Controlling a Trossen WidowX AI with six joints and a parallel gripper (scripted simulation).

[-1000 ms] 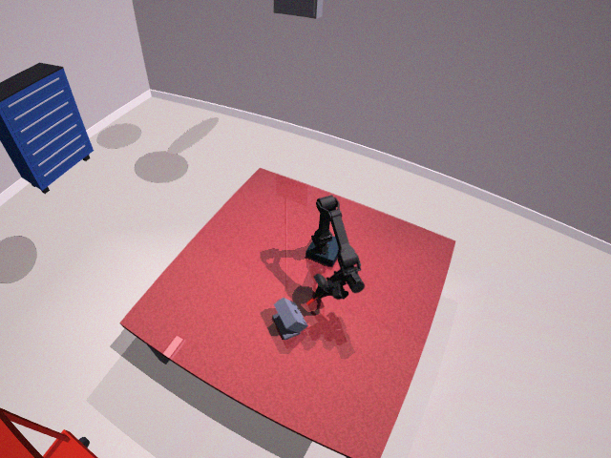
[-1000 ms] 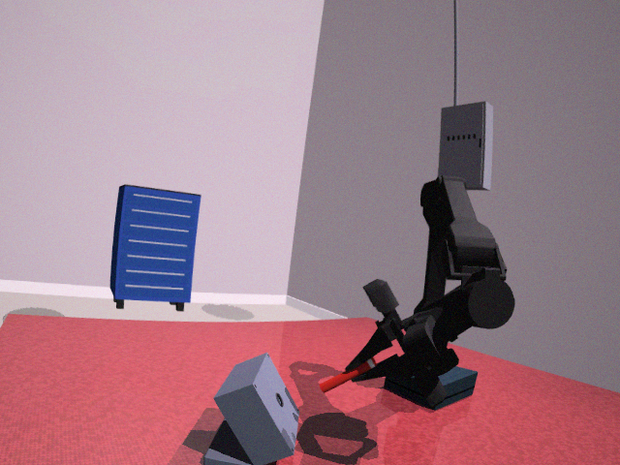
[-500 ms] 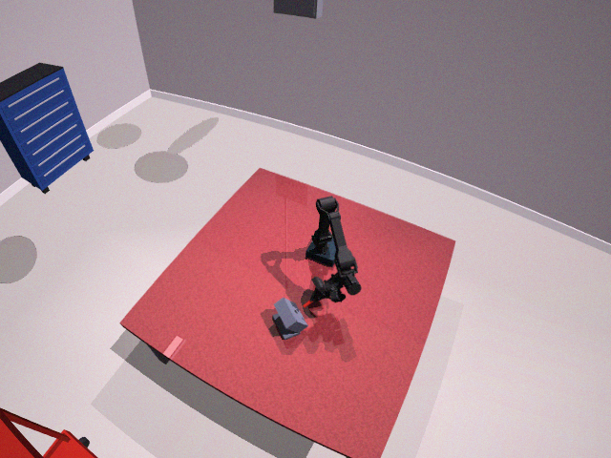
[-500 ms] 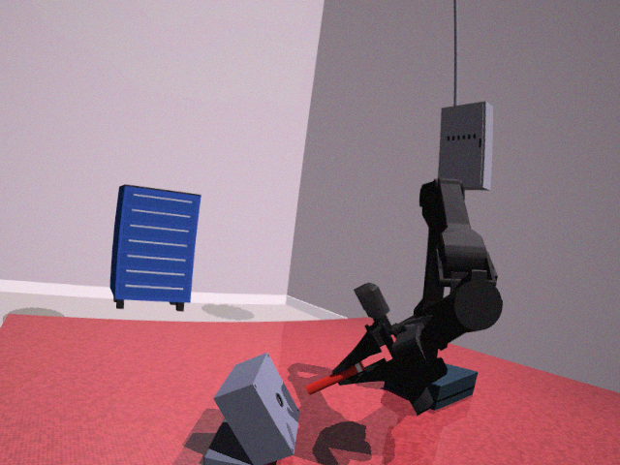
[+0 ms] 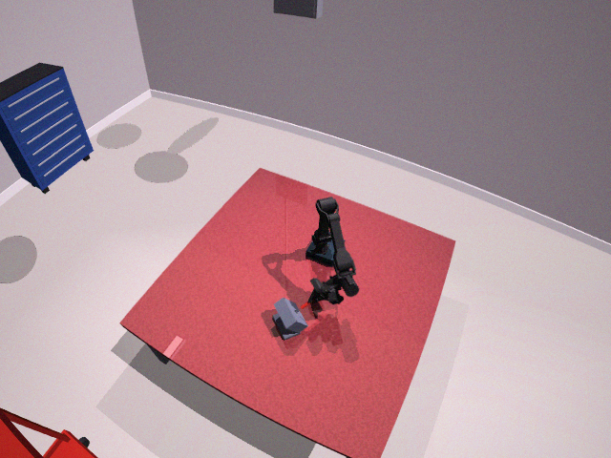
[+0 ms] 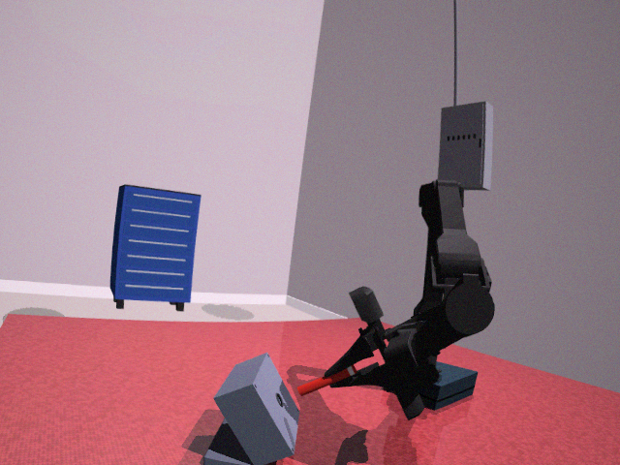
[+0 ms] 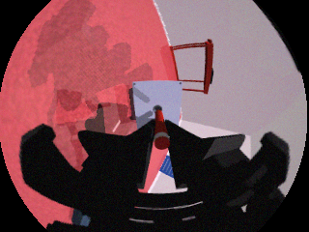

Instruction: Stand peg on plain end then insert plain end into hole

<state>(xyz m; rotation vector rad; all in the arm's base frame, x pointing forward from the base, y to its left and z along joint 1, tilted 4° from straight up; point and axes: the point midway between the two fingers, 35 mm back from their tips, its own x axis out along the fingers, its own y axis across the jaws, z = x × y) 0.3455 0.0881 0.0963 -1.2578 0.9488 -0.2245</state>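
My gripper tip is 60 mm short of the sloped panel, 60 mm to the left of it and 50 mm above it. Also, from my gripper tip: red peg: 10 mm behind, 10 mm to the left, 10 mm above.
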